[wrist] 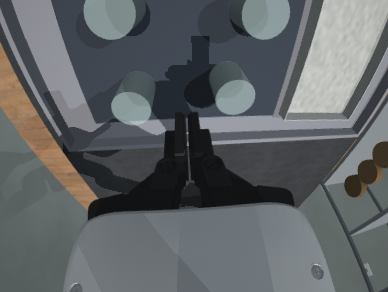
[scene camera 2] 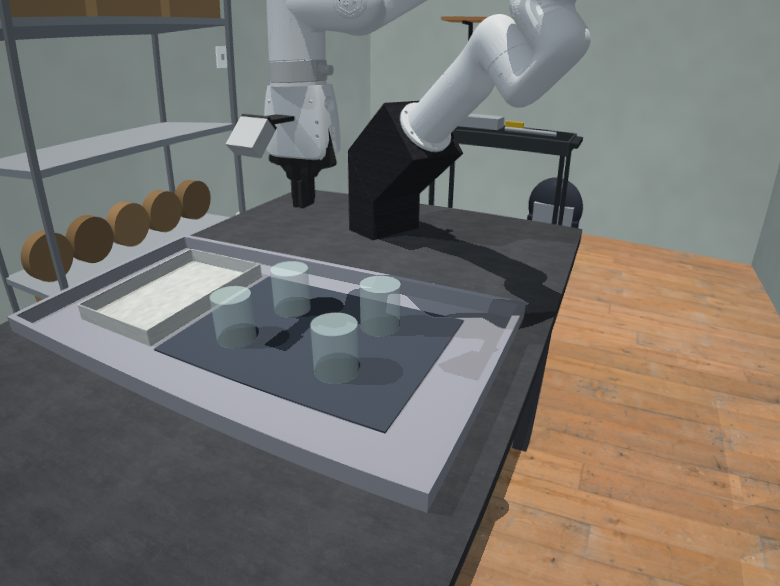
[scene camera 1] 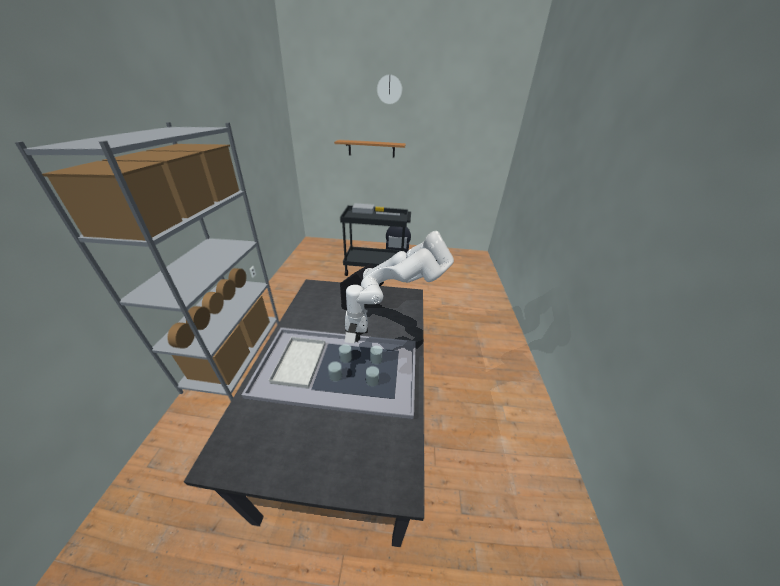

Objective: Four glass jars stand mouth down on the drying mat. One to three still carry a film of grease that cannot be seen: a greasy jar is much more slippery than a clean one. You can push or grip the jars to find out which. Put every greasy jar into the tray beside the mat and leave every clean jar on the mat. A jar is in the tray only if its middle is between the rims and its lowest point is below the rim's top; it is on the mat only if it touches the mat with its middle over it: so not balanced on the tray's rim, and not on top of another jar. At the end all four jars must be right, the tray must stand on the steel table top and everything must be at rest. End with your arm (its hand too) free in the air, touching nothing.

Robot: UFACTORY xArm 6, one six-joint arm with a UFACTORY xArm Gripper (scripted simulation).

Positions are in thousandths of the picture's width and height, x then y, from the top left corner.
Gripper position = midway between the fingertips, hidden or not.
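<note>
I can see a tray (scene camera 2: 171, 526), and scene camera 1 gives me the tray (scene camera 1: 381, 624) as well. There is a jar (scene camera 2: 298, 528), and a jar (scene camera 2: 372, 480), along with a jar (scene camera 2: 429, 574) and a jar (scene camera 2: 487, 504). And I see my gripper (wrist: 481, 437).
</note>
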